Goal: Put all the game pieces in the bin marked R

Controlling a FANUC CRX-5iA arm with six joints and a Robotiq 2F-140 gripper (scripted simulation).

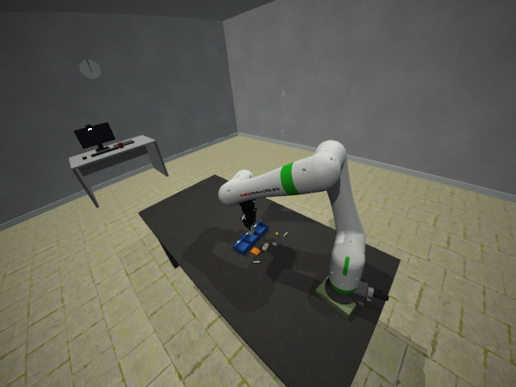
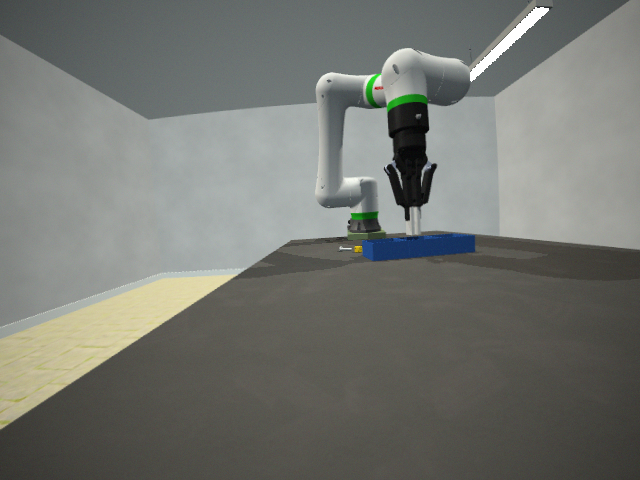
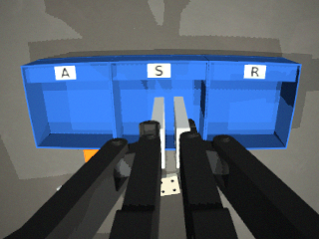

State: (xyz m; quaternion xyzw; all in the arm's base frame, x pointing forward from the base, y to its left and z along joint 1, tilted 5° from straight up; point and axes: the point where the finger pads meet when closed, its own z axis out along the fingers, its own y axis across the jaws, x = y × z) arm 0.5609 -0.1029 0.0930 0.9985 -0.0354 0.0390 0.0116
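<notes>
The blue bin lies 1 cm to the left of my hand and 6 cm below it. Also, from my hand: white domino 11 cm behind, 2 cm to the left, 8 cm below; orange tile 8 cm behind, 8 cm to the left, 8 cm below; pale grey piece 15 cm behind, 2 cm to the right, 7 cm below.
</notes>
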